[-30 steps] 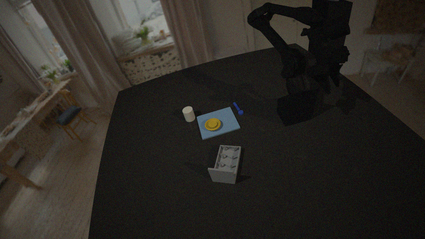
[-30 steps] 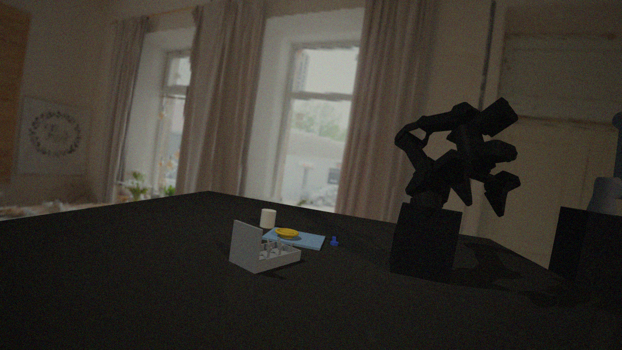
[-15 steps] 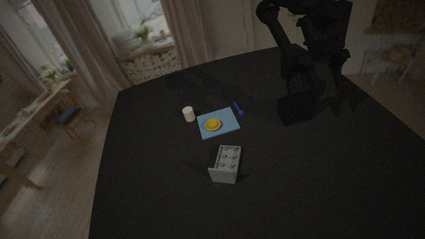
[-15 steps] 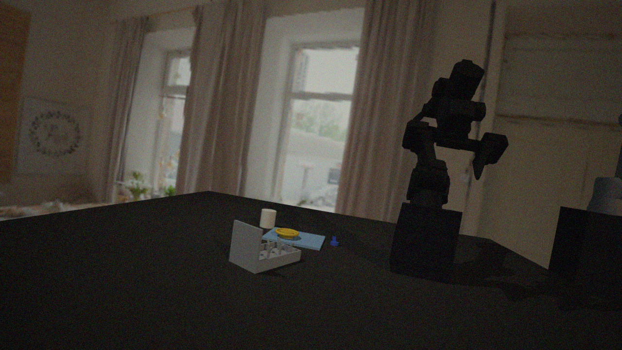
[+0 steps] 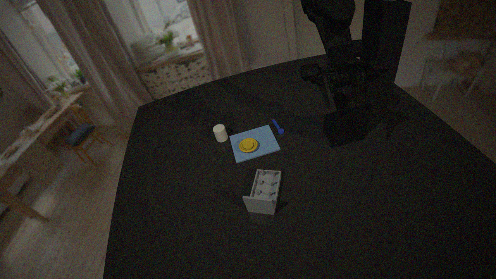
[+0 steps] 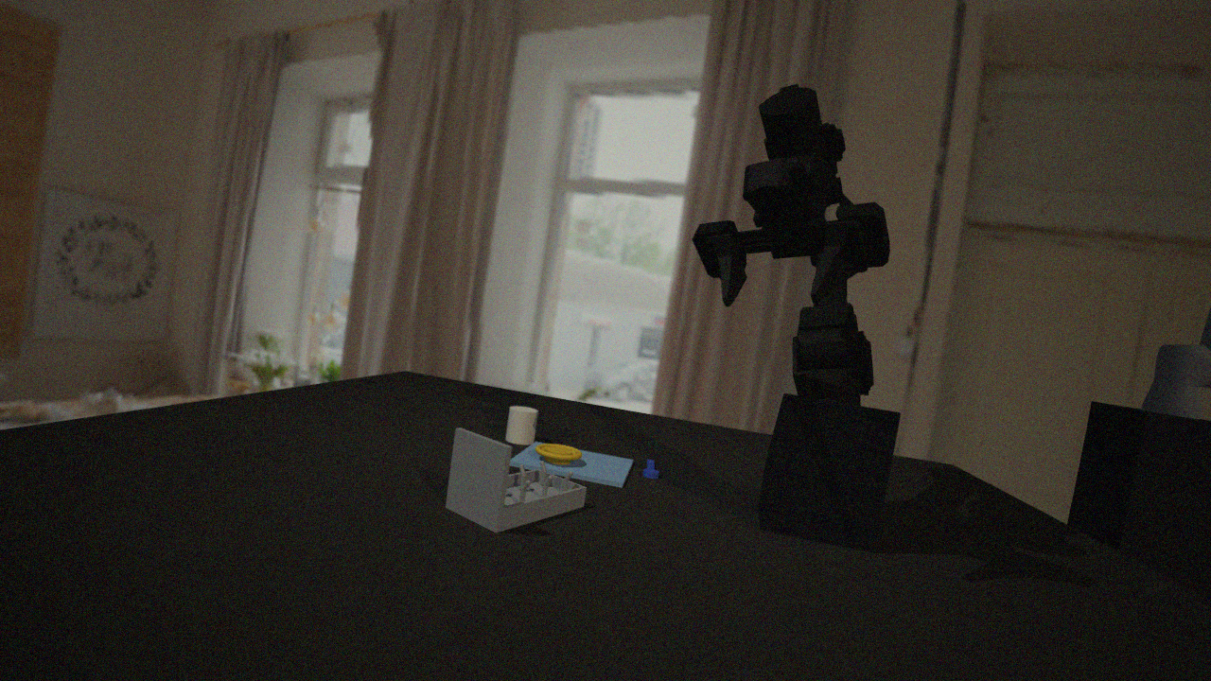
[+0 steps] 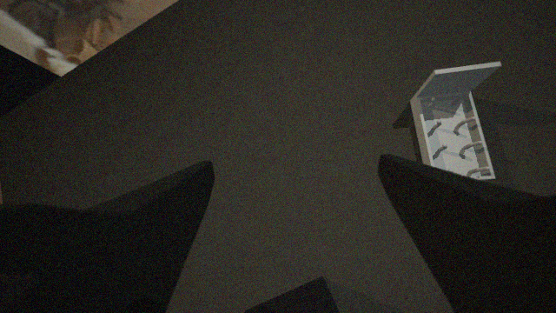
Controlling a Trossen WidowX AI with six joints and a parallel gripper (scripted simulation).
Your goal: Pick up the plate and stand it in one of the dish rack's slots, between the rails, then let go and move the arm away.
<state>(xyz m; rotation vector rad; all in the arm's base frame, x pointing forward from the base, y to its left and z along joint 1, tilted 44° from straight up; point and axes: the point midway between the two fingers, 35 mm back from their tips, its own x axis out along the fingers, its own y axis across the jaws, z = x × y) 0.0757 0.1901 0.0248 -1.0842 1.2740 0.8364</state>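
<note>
The yellow plate is 240 mm ahead of my gripper tip, 230 mm below it and 180 mm to the right of it. Also, from my gripper tip: light blue mat (240 mm below, 220 mm ahead, 200 mm to the right); dish rack (220 mm below, 210 mm ahead, 10 mm to the left); blue spoon (250 mm to the right, 240 mm below, 130 mm ahead).
</note>
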